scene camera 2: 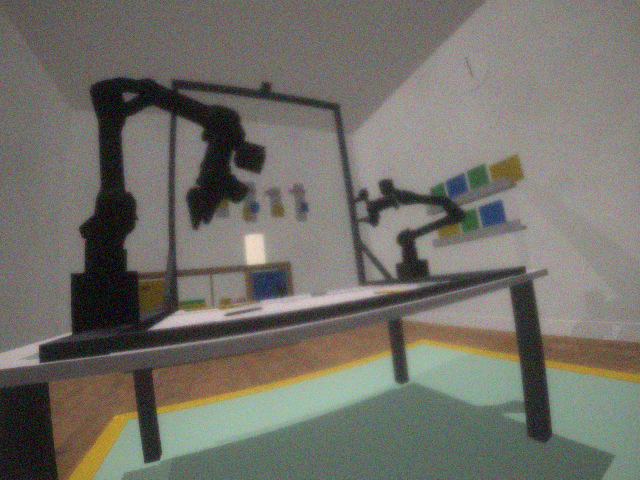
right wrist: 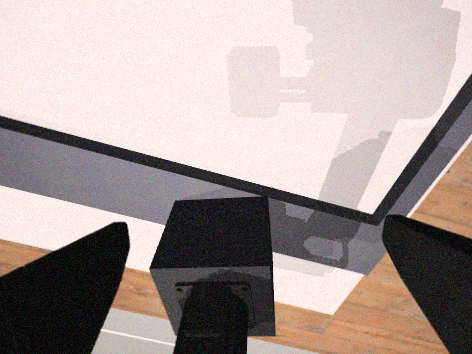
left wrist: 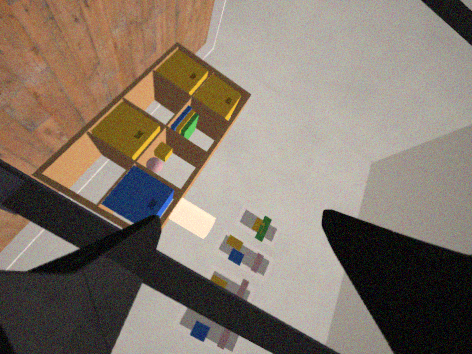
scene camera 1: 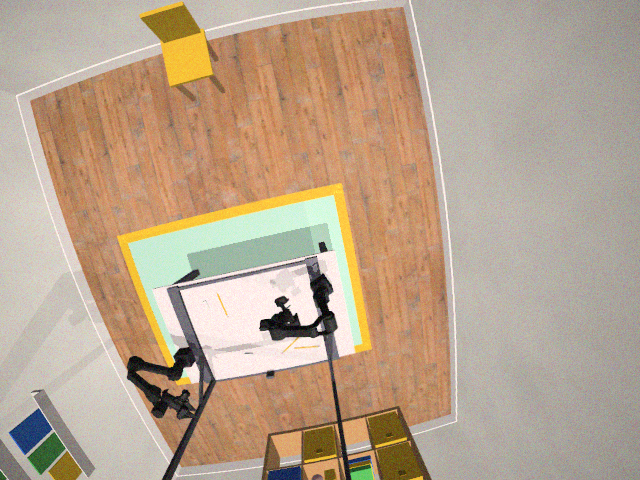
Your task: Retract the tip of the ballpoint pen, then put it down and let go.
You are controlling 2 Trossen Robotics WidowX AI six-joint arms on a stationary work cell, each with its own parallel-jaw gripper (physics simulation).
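Frame: origin at the left arm's base, x ahead, y up, z right, level; centimetres.
Seen in the pictures: left gripper, fingertip midpoint: (scene camera 2: 353, 212) (left wrist: 242, 220) (scene camera 1: 195, 413); right gripper, fingertip midpoint: (scene camera 2: 199, 227) (right wrist: 257, 230) (scene camera 1: 292, 305); left arm's base at its link origin: (scene camera 1: 182, 361); right arm's base at its link origin: (right wrist: 216, 305) (scene camera 1: 322, 290).
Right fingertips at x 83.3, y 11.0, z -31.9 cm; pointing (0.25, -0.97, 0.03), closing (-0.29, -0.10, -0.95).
Note:
Pixels of each thing's top centre, then the offset from my right fingertips to it. "spot": a spot on its surface instead. Level surfaces: height alone.
- white table at its surface level: dy -19.7 cm
- stick at its top centre: (scene camera 2: 397, 289) (scene camera 1: 221, 305) dx -47.6, dy -18.9, dz -0.2 cm
- small dark mark at a spot on its surface: (scene camera 1: 248, 353) spot: dx -40.4, dy -19.0, dz +38.3 cm
- tiny faint outline at a spot on its surface: (scene camera 1: 205, 303) spot: dx -57.9, dy -18.6, dz -3.2 cm
Several thin orange sticks lie flat on the white table (scene camera 1: 237, 294): one stick (scene camera 1: 222, 304) (scene camera 2: 388, 291) at the picture's left, two more sticks (scene camera 1: 290, 345) (scene camera 1: 307, 346) near the far edge in scene camera 1. A small dark mark (scene camera 1: 248, 353) and a tiny faint outline (scene camera 1: 205, 303) also show. I cannot tell which is the ballpoint pen, or its tip's state. My right gripper (scene camera 1: 287, 310) (scene camera 2: 217, 209) (right wrist: 257, 230) is open and empty, high above the table. My left gripper (scene camera 1: 191, 405) (scene camera 2: 362, 209) (left wrist: 242, 220) is open and empty, out beyond the table's edge, facing the wall.
A dark frame post (scene camera 2: 347, 186) rises near the left gripper, and a frame bar (left wrist: 205, 295) crosses below its fingers. The right arm's base (right wrist: 215, 235) shows between the right fingers. A cube shelf (left wrist: 177, 46) stands by the wall; a yellow chair (scene camera 1: 187, 59) stands far off.

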